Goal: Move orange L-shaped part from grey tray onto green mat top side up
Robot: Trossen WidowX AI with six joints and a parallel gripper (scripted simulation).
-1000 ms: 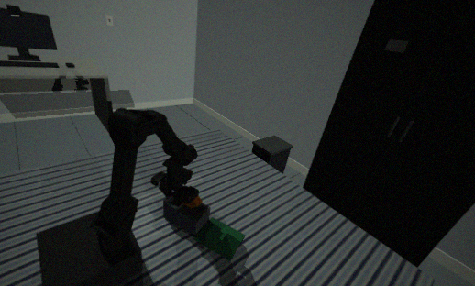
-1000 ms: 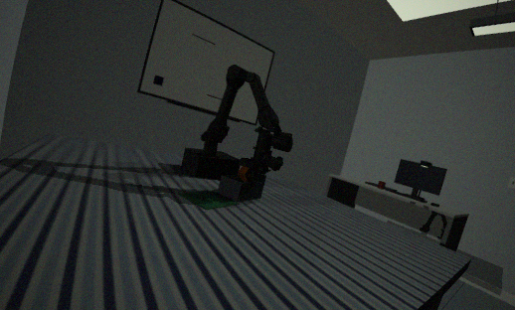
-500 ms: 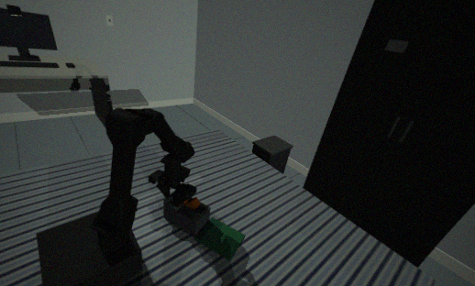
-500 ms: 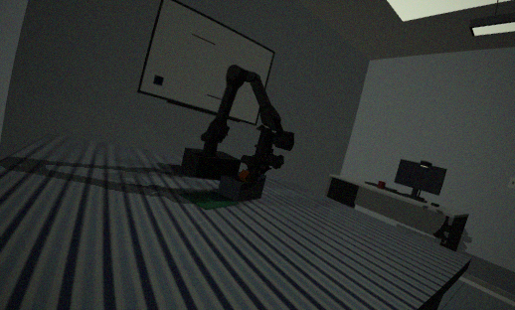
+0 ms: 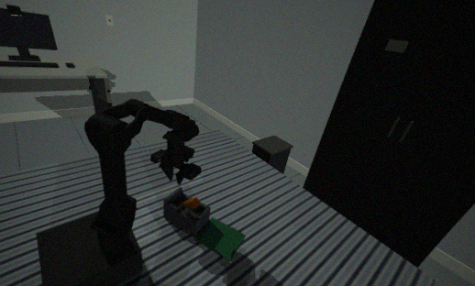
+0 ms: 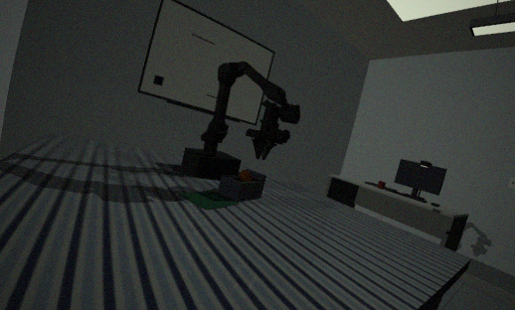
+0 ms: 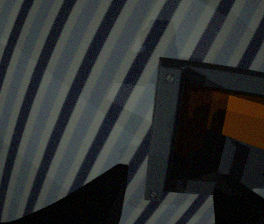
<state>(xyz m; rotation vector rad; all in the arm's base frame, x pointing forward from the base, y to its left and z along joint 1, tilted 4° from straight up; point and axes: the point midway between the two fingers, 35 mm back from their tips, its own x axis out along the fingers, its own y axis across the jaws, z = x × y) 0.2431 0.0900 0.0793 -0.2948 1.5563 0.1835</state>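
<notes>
Right now the orange L-shaped part is 10 mm ahead of my gripper tip, 40 mm to the right of it and 100 mm below it. From my gripper tip the other things lie so: green mat: 60 mm ahead, 210 mm to the right, 160 mm below.
</notes>
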